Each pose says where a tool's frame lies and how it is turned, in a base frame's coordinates. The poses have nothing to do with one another.
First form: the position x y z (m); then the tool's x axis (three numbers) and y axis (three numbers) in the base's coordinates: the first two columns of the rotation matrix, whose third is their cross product.
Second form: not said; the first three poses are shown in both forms.
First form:
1: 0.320, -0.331, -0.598, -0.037, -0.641, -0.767, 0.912, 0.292, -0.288
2: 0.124, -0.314, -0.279, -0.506, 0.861, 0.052, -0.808, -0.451, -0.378
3: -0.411, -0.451, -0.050, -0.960, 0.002, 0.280, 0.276, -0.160, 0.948
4: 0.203, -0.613, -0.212, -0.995, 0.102, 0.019, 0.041, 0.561, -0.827
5: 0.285, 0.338, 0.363, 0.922, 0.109, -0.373, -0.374, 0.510, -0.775
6: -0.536, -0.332, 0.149, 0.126, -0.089, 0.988, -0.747, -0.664, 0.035
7: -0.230, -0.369, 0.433, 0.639, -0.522, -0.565, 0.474, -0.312, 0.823
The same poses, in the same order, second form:
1: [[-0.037, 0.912, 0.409], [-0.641, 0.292, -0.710], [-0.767, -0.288, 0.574]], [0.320, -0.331, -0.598]
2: [[-0.506, -0.808, -0.302], [0.861, -0.451, -0.233], [0.052, -0.378, 0.924]], [0.124, -0.314, -0.279]
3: [[-0.960, 0.276, 0.047], [0.002, -0.160, 0.987], [0.280, 0.948, 0.153]], [-0.411, -0.451, -0.050]
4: [[-0.995, 0.041, -0.095], [0.102, 0.561, -0.822], [0.019, -0.827, -0.562]], [0.203, -0.613, -0.212]
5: [[0.922, -0.374, 0.106], [0.109, 0.510, 0.854], [-0.373, -0.775, 0.511]], [0.285, 0.338, 0.363]
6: [[0.126, -0.747, 0.653], [-0.089, -0.664, -0.742], [0.988, 0.035, -0.150]], [-0.536, -0.332, 0.149]
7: [[0.639, 0.474, -0.606], [-0.522, -0.312, -0.794], [-0.565, 0.823, 0.048]], [-0.230, -0.369, 0.433]
